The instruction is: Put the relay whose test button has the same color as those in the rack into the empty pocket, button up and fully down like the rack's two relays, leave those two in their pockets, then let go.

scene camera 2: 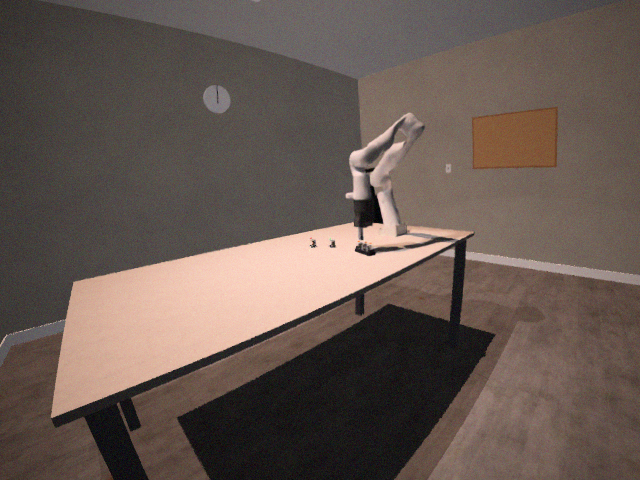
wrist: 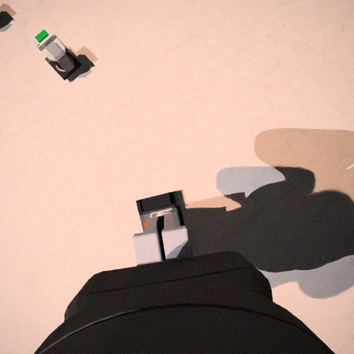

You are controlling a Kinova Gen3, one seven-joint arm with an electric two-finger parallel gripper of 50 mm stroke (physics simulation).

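Places are measured from the arm's base along level axes (x ahead, y up, z right), in metres.
Where they show: gripper, fingertip midpoint: (scene camera 2: 360,239); arm's base, link origin: (scene camera 2: 392,226).
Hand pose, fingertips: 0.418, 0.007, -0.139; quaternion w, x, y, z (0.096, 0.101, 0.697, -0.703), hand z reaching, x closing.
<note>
Each offset is from my fingertips to the top centre of the thing, as dx, dy, dz. "spot": to the spot under its first point. Level surfaces: height alone.
The black rack @[spot: +0.024, -0.040, -0.049] (scene camera 2: 364,252) (wrist: 156,202) stands below my gripper. Relays stand in it, small in the scene view; in the wrist view an orange button (wrist: 146,224) shows on one, mostly covered by the fingers. My gripper (scene camera 2: 360,238) (wrist: 163,231) is shut and empty, pointing down over that relay; whether it touches is hidden. A loose relay with a green button @[+0.022, -0.010, +0.168] (scene camera 2: 332,242) (wrist: 59,54) stands on the table. Another loose relay @[+0.076, -0.010, +0.250] (scene camera 2: 312,242) (wrist: 5,20) stands farther left, with a reddish top in the scene view; its button is outside the wrist view. The pockets are largely hidden.
The long table @[dy -0.054] (scene camera 2: 206,289) carries the rack and relays, and the arm's base (scene camera 2: 395,229) stands behind the rack. The table's front edge (scene camera 2: 310,314) runs on the near side of the rack. The arm's dark shadow falls right of the rack in the wrist view.
</note>
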